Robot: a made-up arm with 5 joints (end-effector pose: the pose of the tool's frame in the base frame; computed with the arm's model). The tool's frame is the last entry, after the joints.
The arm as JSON. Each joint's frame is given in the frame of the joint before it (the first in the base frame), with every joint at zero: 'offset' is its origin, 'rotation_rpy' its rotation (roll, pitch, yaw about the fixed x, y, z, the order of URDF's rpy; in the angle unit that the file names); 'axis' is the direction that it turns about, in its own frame. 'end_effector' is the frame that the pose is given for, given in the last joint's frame.
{
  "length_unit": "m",
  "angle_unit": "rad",
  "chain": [
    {
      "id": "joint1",
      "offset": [
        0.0,
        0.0,
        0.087
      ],
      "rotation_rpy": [
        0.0,
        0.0,
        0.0
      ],
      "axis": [
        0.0,
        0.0,
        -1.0
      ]
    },
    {
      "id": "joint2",
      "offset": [
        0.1,
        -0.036,
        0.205
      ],
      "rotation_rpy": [
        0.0,
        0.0,
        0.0
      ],
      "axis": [
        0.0,
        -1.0,
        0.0
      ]
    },
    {
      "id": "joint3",
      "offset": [
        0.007,
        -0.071,
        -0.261
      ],
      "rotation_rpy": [
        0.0,
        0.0,
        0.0
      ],
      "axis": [
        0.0,
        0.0,
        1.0
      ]
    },
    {
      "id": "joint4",
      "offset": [
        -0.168,
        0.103,
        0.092
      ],
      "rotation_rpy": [
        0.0,
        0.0,
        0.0
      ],
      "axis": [
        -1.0,
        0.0,
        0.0
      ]
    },
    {
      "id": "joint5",
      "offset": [
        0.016,
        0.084,
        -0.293
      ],
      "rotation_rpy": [
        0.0,
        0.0,
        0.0
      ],
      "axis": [
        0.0,
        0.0,
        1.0
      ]
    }
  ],
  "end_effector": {
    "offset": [
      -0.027,
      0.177,
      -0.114
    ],
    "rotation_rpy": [
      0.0,
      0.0,
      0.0
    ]
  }
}
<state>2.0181 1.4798 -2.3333 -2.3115 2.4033</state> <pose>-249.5 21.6 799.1 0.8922 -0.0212 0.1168 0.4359</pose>
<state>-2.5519 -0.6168 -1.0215 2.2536 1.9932</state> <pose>65.7 -97.1 560.1 0.9301 -0.2891 -0.1451 0.1738</pose>
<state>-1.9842 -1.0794 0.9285 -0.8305 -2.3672</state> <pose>73.6 -461.4 346.6 -0.7690 0.1005 0.0471 0.6295</pose>
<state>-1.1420 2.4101 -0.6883 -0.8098 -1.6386</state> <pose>-168.2 199.9 789.3 0.9174 0.2618 0.1826 0.2375</pose>
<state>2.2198 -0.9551 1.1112 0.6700 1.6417</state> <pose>-152.9 544.2 22.7 0.2077 -0.0577 0.3213 0.9221</pose>
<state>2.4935 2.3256 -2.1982 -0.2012 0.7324</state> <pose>-179.0 -18.0 1006.1 0.4851 0.8119 0.2722 0.1769</pose>
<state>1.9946 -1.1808 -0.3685 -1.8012 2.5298</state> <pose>437.5 -144.9 256.0 -0.1977 -0.5849 -0.3495 0.7047</pose>
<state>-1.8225 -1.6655 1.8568 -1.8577 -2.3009</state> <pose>222.2 137.2 765.8 0.9340 -0.2690 -0.0237 0.2341</pose>
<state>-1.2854 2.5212 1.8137 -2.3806 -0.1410</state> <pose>301.3 -48.6 -41.3 -0.0820 -0.0640 0.9480 0.3008</pose>
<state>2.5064 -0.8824 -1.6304 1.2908 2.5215</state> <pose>281.7 28.9 381.6 0.8727 -0.1449 -0.3473 0.3110</pose>
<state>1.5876 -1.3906 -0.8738 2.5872 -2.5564</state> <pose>-132.4 -285.2 394.2 -0.8773 0.0710 -0.1638 0.4454</pose>
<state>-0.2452 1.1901 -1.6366 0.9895 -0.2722</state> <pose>612.4 183.4 -7.2 0.1012 -0.0251 -0.7232 0.6827</pose>
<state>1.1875 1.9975 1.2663 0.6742 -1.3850</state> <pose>130.8 -598.7 575.6 -0.5373 -0.8025 -0.2154 0.1444</pose>
